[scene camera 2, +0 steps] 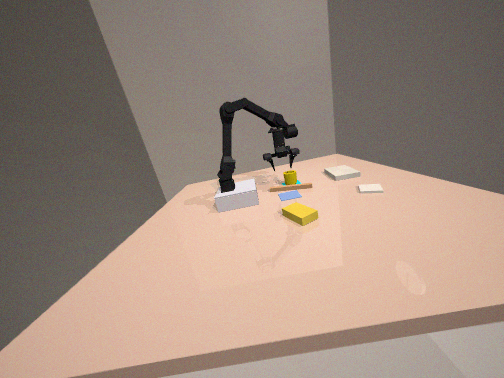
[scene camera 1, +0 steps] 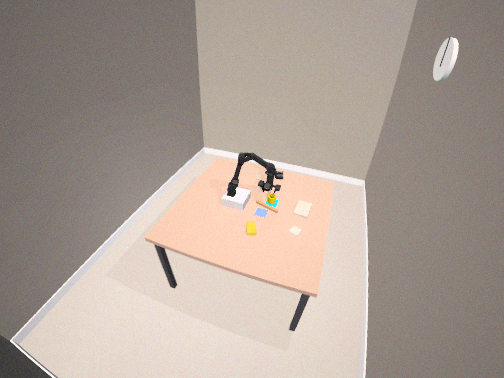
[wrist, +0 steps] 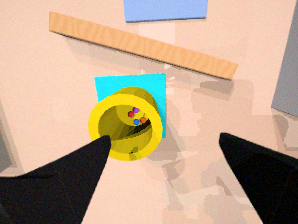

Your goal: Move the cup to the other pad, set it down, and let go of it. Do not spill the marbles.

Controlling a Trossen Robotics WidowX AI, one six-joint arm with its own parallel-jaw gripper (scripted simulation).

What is my gripper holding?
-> Nothing.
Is my gripper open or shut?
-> Open.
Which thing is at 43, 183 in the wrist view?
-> My gripper.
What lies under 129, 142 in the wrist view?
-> A yellow cup.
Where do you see a wooden bar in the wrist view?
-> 72, 27
